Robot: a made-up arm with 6 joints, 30 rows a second.
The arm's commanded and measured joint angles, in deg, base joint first. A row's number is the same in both.
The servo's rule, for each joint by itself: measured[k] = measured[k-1] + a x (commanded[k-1-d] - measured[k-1]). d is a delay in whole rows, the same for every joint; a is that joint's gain. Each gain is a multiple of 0.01, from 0.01 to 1. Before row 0 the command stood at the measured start. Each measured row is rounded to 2 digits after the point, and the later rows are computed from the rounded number. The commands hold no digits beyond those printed.
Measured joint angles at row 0:
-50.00, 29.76, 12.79, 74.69, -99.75, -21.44
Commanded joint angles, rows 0 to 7:
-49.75, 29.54, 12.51, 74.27, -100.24, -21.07
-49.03, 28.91, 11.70, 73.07, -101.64, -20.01
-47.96, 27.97, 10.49, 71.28, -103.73, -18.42
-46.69, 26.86, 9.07, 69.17, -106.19, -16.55
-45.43, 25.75, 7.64, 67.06, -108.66, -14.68
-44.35, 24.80, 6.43, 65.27, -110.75, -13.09
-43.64, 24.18, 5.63, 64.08, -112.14, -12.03
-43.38, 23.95, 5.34, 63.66, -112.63, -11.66
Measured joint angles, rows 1 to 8:
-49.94, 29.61, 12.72, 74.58, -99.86, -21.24
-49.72, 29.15, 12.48, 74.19, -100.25, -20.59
-49.30, 28.37, 12.00, 73.43, -101.02, -19.44
-48.67, 27.37, 11.30, 72.32, -102.16, -17.91
-47.89, 26.30, 10.42, 70.95, -103.59, -16.20
-47.04, 25.31, 9.46, 69.47, -105.17, -14.55
-46.22, 24.56, 8.54, 68.07, -106.70, -13.21
-45.54, 24.16, 7.77, 66.92, -108.00, -12.39
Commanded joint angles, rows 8 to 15:
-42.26, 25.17, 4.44, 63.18, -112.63, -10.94
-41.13, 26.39, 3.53, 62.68, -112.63, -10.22
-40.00, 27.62, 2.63, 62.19, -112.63, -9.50
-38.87, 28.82, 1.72, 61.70, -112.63, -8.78
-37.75, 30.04, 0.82, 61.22, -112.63, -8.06
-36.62, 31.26, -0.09, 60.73, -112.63, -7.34
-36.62, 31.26, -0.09, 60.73, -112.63, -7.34
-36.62, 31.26, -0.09, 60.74, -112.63, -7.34
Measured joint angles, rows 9 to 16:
-44.75, 24.83, 6.97, 65.95, -109.02, -11.62
-43.88, 25.86, 6.14, 65.10, -109.81, -10.88
-42.95, 27.02, 5.30, 64.34, -110.43, -10.15
-41.97, 28.21, 4.44, 63.65, -110.91, -9.42
-40.96, 29.42, 3.57, 63.02, -111.29, -8.70
-39.92, 30.63, 2.69, 62.42, -111.58, -7.98
-39.13, 31.05, 2.02, 61.98, -111.81, -7.64
-38.53, 31.19, 1.51, 61.66, -111.99, -7.48

